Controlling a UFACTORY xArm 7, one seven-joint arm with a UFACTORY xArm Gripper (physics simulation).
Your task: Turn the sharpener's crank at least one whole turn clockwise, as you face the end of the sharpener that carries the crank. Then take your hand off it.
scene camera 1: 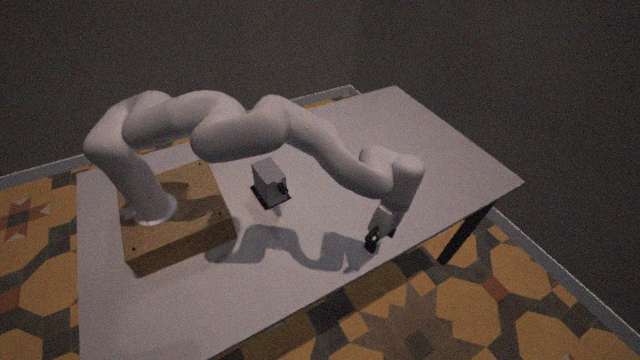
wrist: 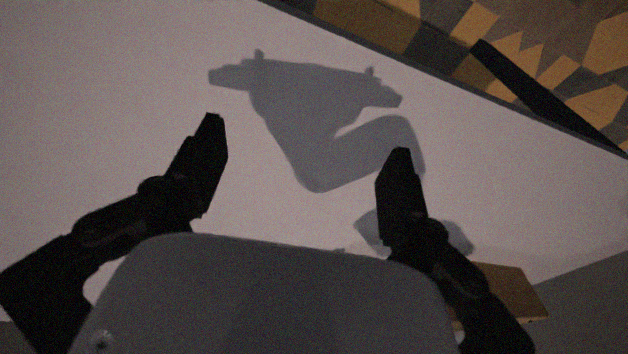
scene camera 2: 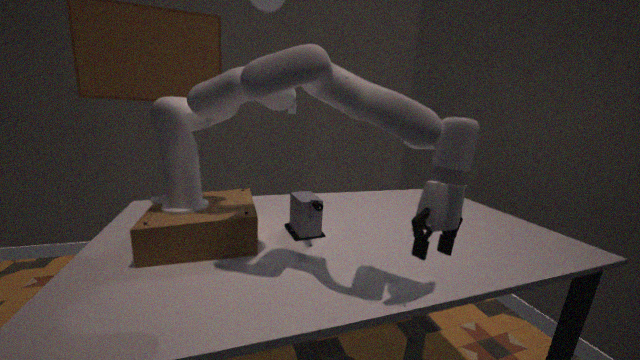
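Where they show: gripper, fingertip midpoint: (scene camera 1: 378,242) (wrist: 306,150) (scene camera 2: 431,255); arm's base at its link origin: (scene camera 1: 156,210) (wrist: 462,333) (scene camera 2: 186,207).
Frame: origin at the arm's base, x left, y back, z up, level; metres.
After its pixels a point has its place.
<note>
The sharpener (scene camera 1: 270,175) @(x -0.030, y -0.363, z 0.022 m) (scene camera 2: 305,215) @(x -0.063, y -0.350, z -0.022 m) is a pale grey upright box on a thin black base, standing on the table between the wooden block and my gripper. Its dark crank (scene camera 1: 282,188) @(x -0.109, y -0.373, z 0.032 m) (scene camera 2: 317,205) @(x -0.118, y -0.371, z 0.029 m) shows small, high on the end that faces my gripper's side of the table; its exact angle is too small to tell. The sharpener does not show in the wrist view. My gripper (scene camera 2: 434,249) @(x -0.395, y -0.552, z 0.002 m) (wrist: 306,150) @(x -0.395, y -0.552, z 0.002 m) is open and empty, pointing down above the table, well apart from the sharpener. In the scene camera 1 view its black fingers are partly hidden behind its body.
The pale table (scene camera 1: 165,310) @(x -0.268, y 0.050, z -0.106 m) (scene camera 2: 200,310) @(x -0.328, y -0.072, z -0.106 m) (wrist: 60,90) @(x -0.296, y -0.723, z -0.106 m) carries a wooden block (scene camera 1: 182,245) @(x -0.136, y -0.043, z -0.030 m) (scene camera 2: 195,242) @(x -0.137, y -0.041, z -0.050 m) (wrist: 515,290) @(x -0.139, y 0.035, z -0.051 m) under the arm's base. The arm arches above the sharpener. The table's long edge runs close beside my gripper. Shadows of arm and gripper lie on the table top.
</note>
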